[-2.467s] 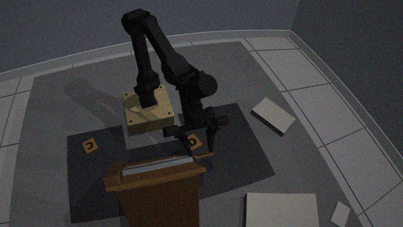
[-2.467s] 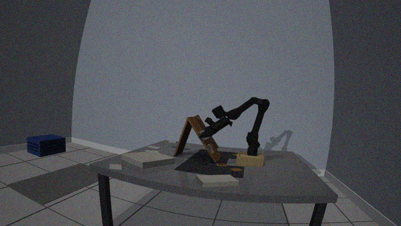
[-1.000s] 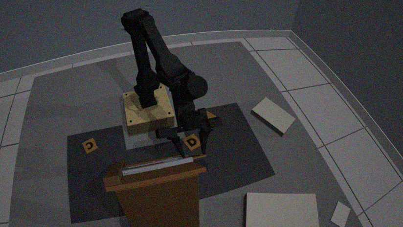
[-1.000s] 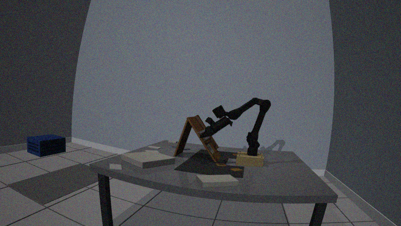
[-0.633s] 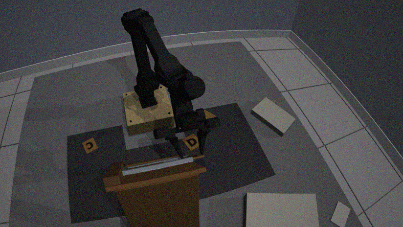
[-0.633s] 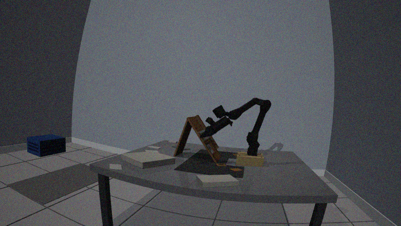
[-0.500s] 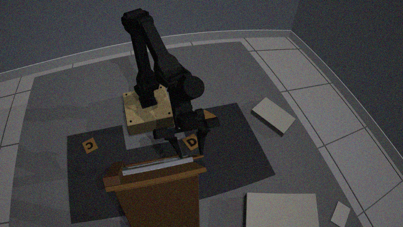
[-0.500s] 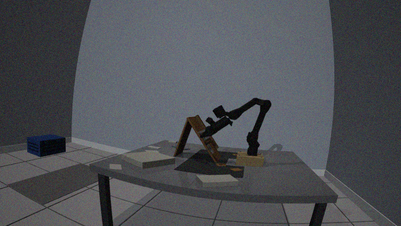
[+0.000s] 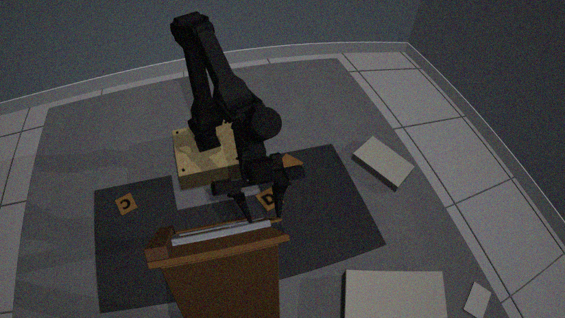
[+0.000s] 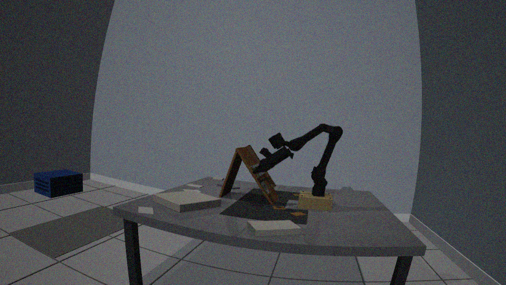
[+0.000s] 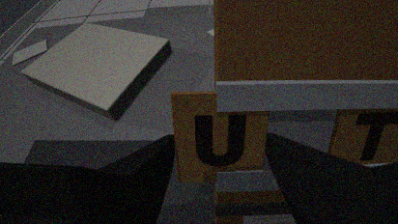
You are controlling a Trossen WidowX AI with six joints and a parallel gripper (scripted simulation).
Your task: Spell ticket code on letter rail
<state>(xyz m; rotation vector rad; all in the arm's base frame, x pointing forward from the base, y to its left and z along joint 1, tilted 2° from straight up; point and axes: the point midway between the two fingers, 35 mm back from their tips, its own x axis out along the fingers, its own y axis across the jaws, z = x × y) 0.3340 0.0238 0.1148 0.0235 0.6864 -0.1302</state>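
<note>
Now: gripper tip 80 mm above the white ticket, 60 mm past it and 50 mm to the left of it. Also, from my gripper tip: pale slab (470 mm to the left, 150 mm below, 130 mm behind); letter tile (right at my gripper tip).
</note>
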